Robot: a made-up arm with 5 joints. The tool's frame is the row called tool.
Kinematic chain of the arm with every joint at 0, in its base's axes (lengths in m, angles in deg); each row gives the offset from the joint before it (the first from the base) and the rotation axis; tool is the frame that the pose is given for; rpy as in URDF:
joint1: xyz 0 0 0.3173 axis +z
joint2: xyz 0 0 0 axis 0 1 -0.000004
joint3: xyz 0.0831 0 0.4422 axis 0 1 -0.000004
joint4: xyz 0.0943 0 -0.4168 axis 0 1 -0.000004
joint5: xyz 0.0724 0 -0.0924 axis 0 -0.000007 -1
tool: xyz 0 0 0 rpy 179.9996 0 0
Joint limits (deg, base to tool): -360..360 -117.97..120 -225..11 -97..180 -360..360
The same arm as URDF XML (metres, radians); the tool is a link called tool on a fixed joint. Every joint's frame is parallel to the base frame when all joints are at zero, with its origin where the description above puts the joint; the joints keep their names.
<robot name="arm">
  <joint name="joint1" type="revolute">
    <parent link="base_link"/>
    <child link="link1"/>
    <origin xyz="0 0 0.3173"/>
    <axis xyz="0 0 1"/>
    <limit lower="-6.2832" upper="6.2832"/>
  </joint>
  <joint name="joint2" type="revolute">
    <parent link="link1"/>
    <child link="link2"/>
    <origin xyz="0 0 0"/>
    <axis xyz="0 1 0"/>
    <limit lower="-2.059" upper="2.0944"/>
  </joint>
  <joint name="joint3" type="revolute">
    <parent link="link2"/>
    <child link="link3"/>
    <origin xyz="0.0831 0 0.4422"/>
    <axis xyz="0 1 0"/>
    <limit lower="-3.927" upper="0.192"/>
  </joint>
  <joint name="joint4" type="revolute">
    <parent link="link3"/>
    <child link="link4"/>
    <origin xyz="0.0943 0 -0.4168"/>
    <axis xyz="0 1 0"/>
    <limit lower="-1.693" upper="3.1416"/>
  </joint>
  <joint name="joint5" type="revolute">
    <parent link="link4"/>
    <child link="link5"/>
    <origin xyz="0.0724 0 -0.0924"/>
    <axis xyz="0 0 -1"/>
    <limit lower="-6.2832" upper="6.2832"/>
  </joint>
  <joint name="tool_joint" type="fixed">
    <parent link="link5"/>
    <child link="tool"/>
    <origin xyz="0 0 0" rpy="3.1416 0 0"/>
  </joint>
  <link name="base_link"/>
  <link name="link1"/>
  <link name="link2"/>
  <link name="link3"/>
  <link name="link4"/>
  <link name="link5"/>
  <link name="tool"/>
</robot>

